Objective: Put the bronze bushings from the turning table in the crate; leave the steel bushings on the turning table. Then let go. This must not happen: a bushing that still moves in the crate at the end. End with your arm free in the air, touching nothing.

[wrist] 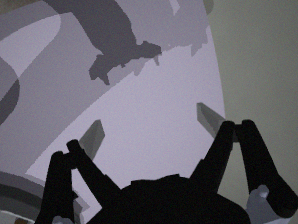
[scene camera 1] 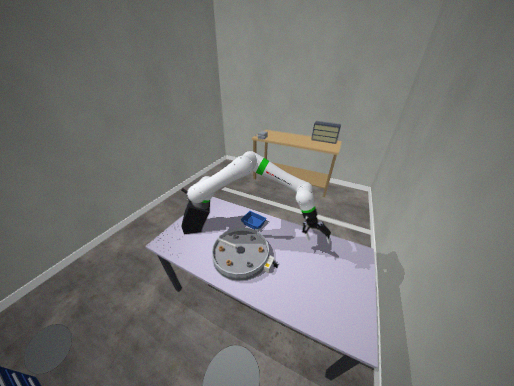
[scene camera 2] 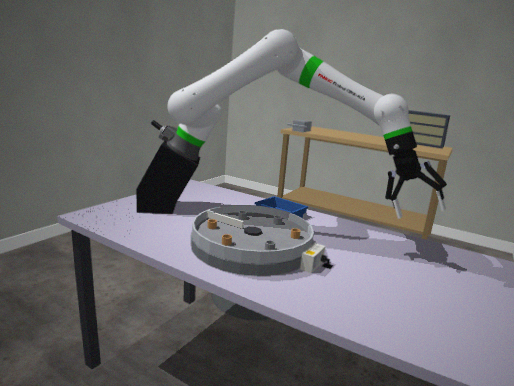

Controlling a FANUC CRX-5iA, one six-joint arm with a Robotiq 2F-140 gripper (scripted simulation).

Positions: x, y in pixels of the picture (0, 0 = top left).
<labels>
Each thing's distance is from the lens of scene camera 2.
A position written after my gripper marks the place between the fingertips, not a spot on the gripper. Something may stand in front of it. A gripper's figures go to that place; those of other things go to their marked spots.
my gripper (scene camera 2: 421, 213): 1.31 m
grey turning table (scene camera 2: 258, 228): 1.31 m
</labels>
